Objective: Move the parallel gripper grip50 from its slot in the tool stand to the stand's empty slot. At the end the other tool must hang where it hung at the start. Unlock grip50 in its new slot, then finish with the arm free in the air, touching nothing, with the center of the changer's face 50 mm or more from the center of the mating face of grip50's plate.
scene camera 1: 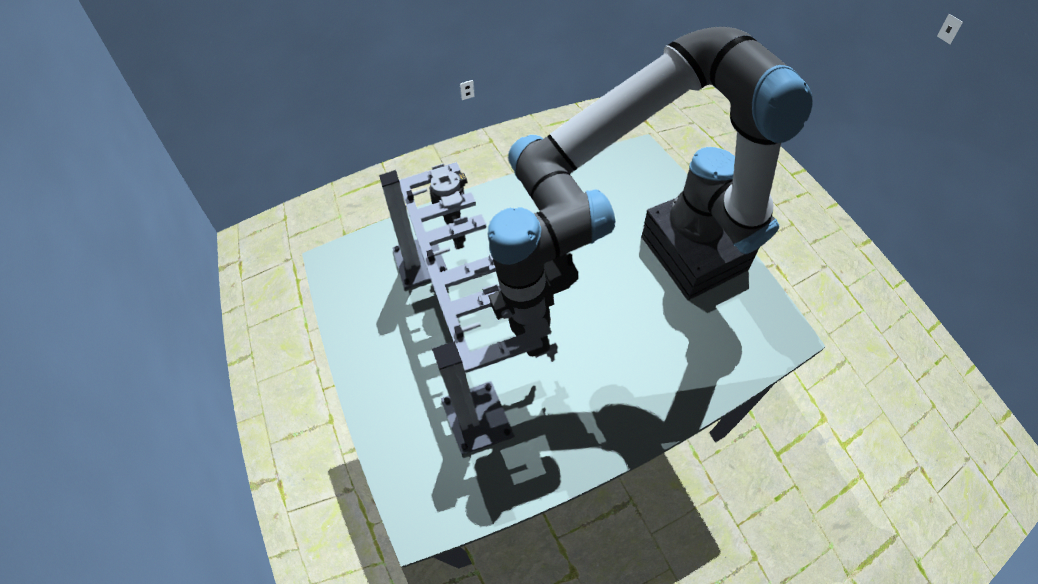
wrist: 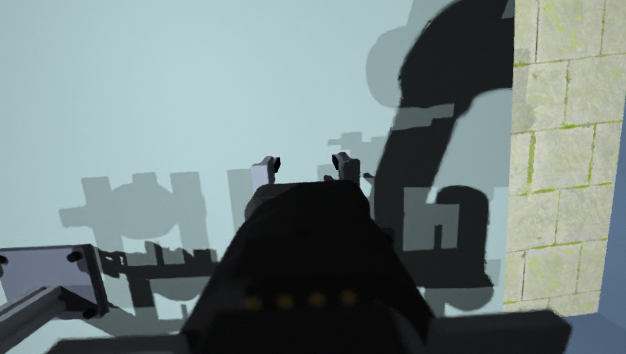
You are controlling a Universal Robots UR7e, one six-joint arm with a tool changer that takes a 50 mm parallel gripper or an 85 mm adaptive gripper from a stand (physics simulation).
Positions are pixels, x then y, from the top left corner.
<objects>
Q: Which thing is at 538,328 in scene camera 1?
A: A parallel gripper grip50.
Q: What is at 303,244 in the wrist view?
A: A parallel gripper grip50.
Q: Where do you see a tool stand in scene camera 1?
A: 476,416
</objects>
